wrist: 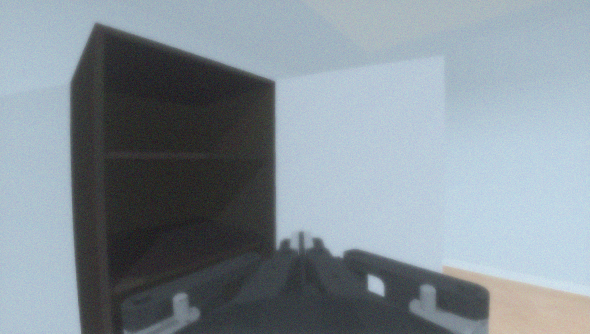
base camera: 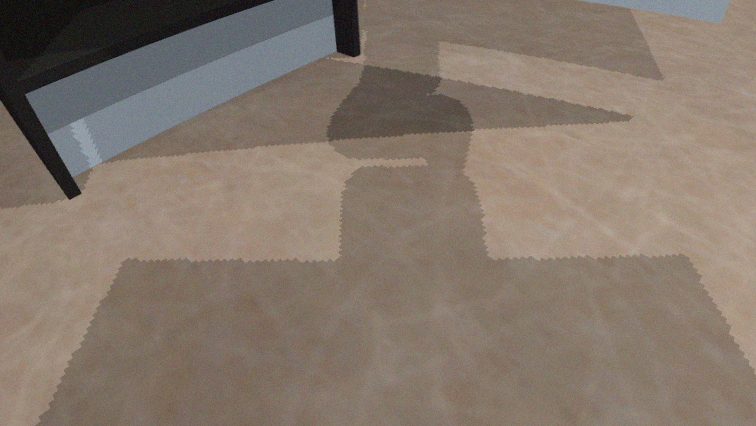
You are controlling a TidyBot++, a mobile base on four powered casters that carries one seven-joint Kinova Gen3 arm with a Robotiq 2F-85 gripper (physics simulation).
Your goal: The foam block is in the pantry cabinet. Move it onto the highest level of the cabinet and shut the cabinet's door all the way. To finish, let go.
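The pantry cabinet is dark; the wrist view shows its open front, with a middle shelf and a lower level below it. Its door cannot be made out in either view. No foam block can be made out; the inside is very dark and the gripper hides part of the lower right. My gripper is shut with nothing between its fingers. In the wrist view its tips lie just right of the cabinet's right front edge, apart from the cabinet as far as I can tell.
In the base view the cabinet's underside and legs stand at the upper left, with a pale blue surface beneath. A pale wall stands to the right of the cabinet. Shadows lie across the tan floor.
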